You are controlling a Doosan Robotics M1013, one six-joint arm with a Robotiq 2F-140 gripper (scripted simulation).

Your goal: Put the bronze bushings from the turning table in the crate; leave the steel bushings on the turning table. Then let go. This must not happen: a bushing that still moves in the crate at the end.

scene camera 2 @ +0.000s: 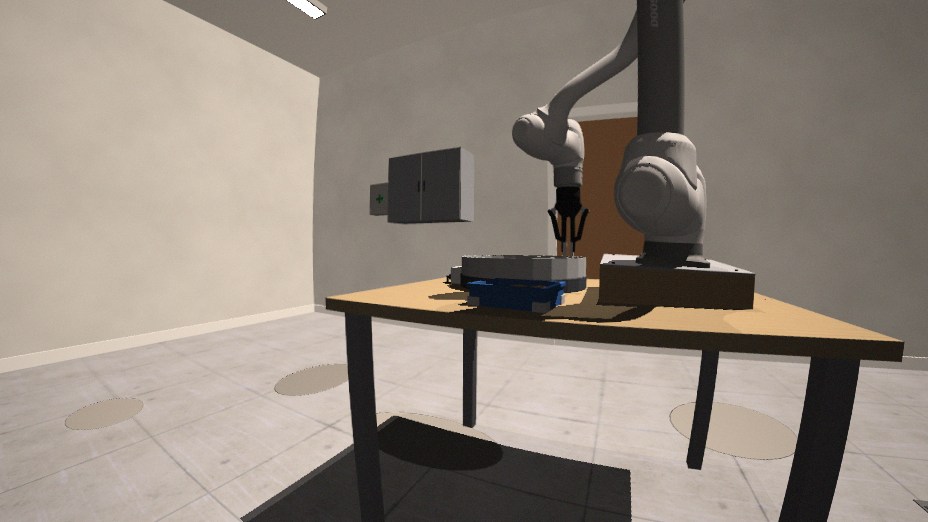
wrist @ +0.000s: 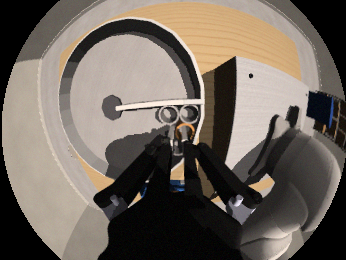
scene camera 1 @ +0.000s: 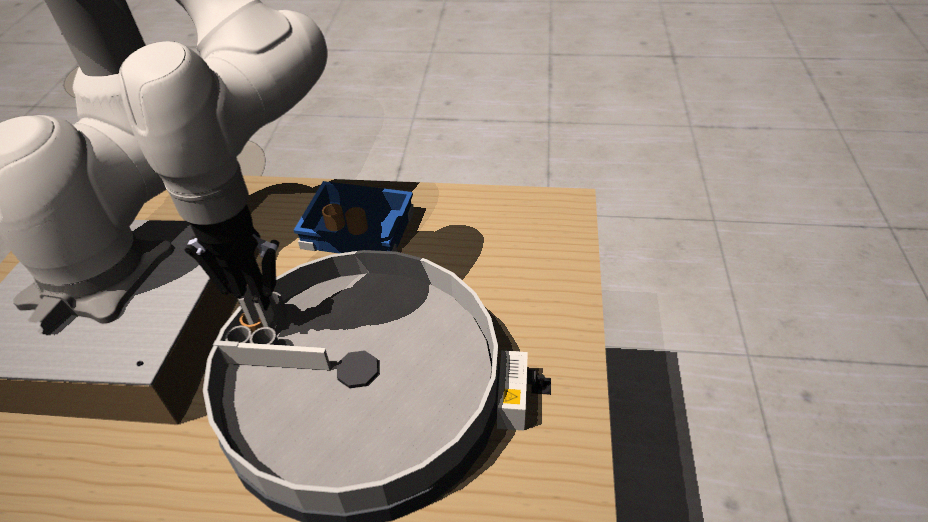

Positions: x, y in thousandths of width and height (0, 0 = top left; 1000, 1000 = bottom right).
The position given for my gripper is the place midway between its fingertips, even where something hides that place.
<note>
I see my gripper (scene camera 1: 283, 614), a round grey turning table (scene camera 1: 441, 704) and a blue crate (scene camera 1: 419, 405).
My gripper is seen too in scene camera 2 (scene camera 2: 613, 505) and in the wrist view (wrist: 516, 506). The round grey turning table also shows in the wrist view (wrist: 383, 256). The blue crate shows as well in scene camera 2 (scene camera 2: 536, 560).
</note>
